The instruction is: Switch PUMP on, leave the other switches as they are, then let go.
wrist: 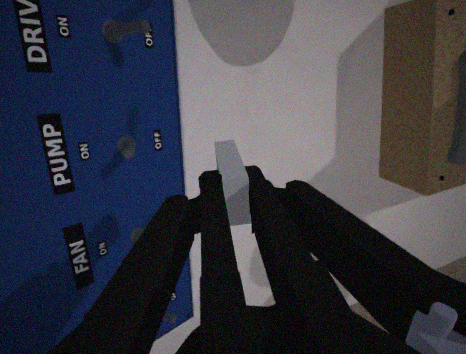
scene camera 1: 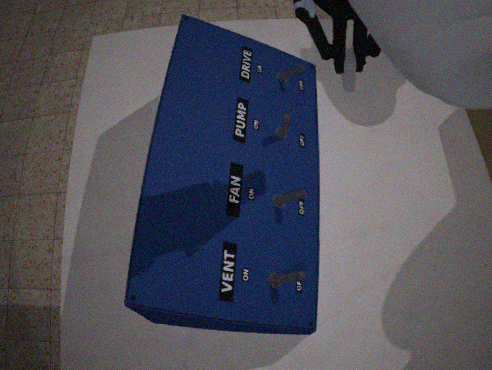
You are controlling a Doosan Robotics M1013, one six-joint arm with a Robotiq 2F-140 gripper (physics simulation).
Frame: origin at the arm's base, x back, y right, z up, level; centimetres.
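Seen in the pictures: gripper, between the fingertips: (wrist: 225,158) (scene camera 1: 347,83).
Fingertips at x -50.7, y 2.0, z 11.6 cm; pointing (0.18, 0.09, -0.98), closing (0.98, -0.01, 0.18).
Observation:
A point is followed by its place in that frame.
The blue switch panel (scene camera 1: 195,90) @[x -72.6, y 5.7, z 5.1 cm] (wrist: 30,100) @[x -66.2, y 7.9, z 2.1 cm] carries four levers. The PUMP lever (scene camera 1: 283,126) @[x -59.0, y 1.4, z 1.1 cm] (wrist: 126,147) @[x -58.7, y 2.4, z 2.9 cm] looks short and nearly end-on, unlike the others; its exact setting is hard to tell. The DRIVE lever (scene camera 1: 292,73) @[x -56.5, y 13.1, z 0.5 cm] (wrist: 127,28) @[x -56.5, y 13.5, z 1.0 cm], FAN lever (scene camera 1: 291,197) @[x -58.7, y -10.6, z 0.9 cm] and VENT lever (scene camera 1: 289,278) @[x -59.6, y -22.6, z 1.1 cm] point toward their OFF labels. In the wrist view the FAN lever is partly hidden by a finger. My gripper (scene camera 1: 349,69) @[x -50.7, y 2.0, z 11.6 cm] (wrist: 225,158) @[x -50.7, y 2.0, z 11.6 cm] is shut and holds nothing, its pale grey tip piece showing between the black fingers. It is beyond the panel's OFF-side edge, apart from the PUMP lever.
The panel stands on a pale table top (scene camera 1: 365,210) @[x -43.8, y -8.3, z -10.8 cm] (wrist: 305,110) @[x -30.2, y 1.6, z -10.8 cm]. A brown box (wrist: 406,100) @[x -13.7, y 1.9, z -5.3 cm] stands at the right in the wrist view. The pale robot arm (scene camera 1: 435,45) @[x -58.6, y -24.2, z 45.8 cm] fills the upper right of the scene view. A tiled floor (scene camera 1: 35,125) shows at the left.

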